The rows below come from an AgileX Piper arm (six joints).
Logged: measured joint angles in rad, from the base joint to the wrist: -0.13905, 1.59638, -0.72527, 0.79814, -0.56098, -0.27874; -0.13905, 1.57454, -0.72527, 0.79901, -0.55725, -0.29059; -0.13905, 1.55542, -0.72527, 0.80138, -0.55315, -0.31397; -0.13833, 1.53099, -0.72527, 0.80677, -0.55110, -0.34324; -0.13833, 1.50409, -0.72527, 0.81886, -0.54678, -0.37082; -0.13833, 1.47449, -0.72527, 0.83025, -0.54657, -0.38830; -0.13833, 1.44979, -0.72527, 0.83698, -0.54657, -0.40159; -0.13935, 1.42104, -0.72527, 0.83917, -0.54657, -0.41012; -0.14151, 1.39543, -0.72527, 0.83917, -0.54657, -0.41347; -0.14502, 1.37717, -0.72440, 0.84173, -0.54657, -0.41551; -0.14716, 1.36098, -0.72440, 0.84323, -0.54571, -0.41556; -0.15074, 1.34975, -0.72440, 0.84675, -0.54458, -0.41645; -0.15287, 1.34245, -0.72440, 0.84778, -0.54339, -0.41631; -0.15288, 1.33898, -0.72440, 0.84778, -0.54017, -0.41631; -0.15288, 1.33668, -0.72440, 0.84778, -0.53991, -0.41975; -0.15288, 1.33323, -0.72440, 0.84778, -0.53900, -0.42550; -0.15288, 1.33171, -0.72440, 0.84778, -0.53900, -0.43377; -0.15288, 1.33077, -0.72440, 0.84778, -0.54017, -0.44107; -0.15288, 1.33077, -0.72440, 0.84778, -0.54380, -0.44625; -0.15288, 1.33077, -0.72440, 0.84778, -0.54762, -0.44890; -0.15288, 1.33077, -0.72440, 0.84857, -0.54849, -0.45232
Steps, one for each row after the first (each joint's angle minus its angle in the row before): 0.00000, -0.02184, 0.00000, 0.00087, 0.00373, -0.01185; 0.00000, -0.01912, 0.00000, 0.00237, 0.00410, -0.02338; 0.00072, -0.02443, 0.00000, 0.00539, 0.00205, -0.02927; 0.00000, -0.02690, 0.00000, 0.01209, 0.00432, -0.02758; 0.00000, -0.02960, 0.00000, 0.01139, 0.00021, -0.01748; 0.00000, -0.02470, 0.00000, 0.00673, 0.00000, -0.01329; -0.00102, -0.02875, 0.00000, 0.00219, 0.00000, -0.00853; -0.00216, -0.02561, 0.00000, 0.00000, 0.00000, -0.00335; -0.00351, -0.01826, 0.00087, 0.00256, 0.00000, -0.00204; -0.00214, -0.01619, 0.00000, 0.00150, 0.00086, -0.00005; -0.00358, -0.01123, 0.00000, 0.00352, 0.00113, -0.00089; -0.00213, -0.00730, 0.00000, 0.00103, 0.00119, 0.00014; -0.00001, -0.00347, 0.00000, 0.00000, 0.00322, 0.00000; 0.00000, -0.00230, 0.00000, 0.00000, 0.00026, -0.00344; 0.00000, -0.00345, 0.00000, 0.00000, 0.00091, -0.00575; 0.00000, -0.00152, 0.00000, 0.00000, 0.00000, -0.00827; 0.00000, -0.00094, 0.00000, 0.00000, -0.00117, -0.00730; 0.00000, 0.00000, 0.00000, 0.00000, -0.00363, -0.00518; 0.00000, 0.00000, 0.00000, 0.00000, -0.00382, -0.00265; 0.00000, 0.00000, 0.00000, 0.00079, -0.00087, -0.00342
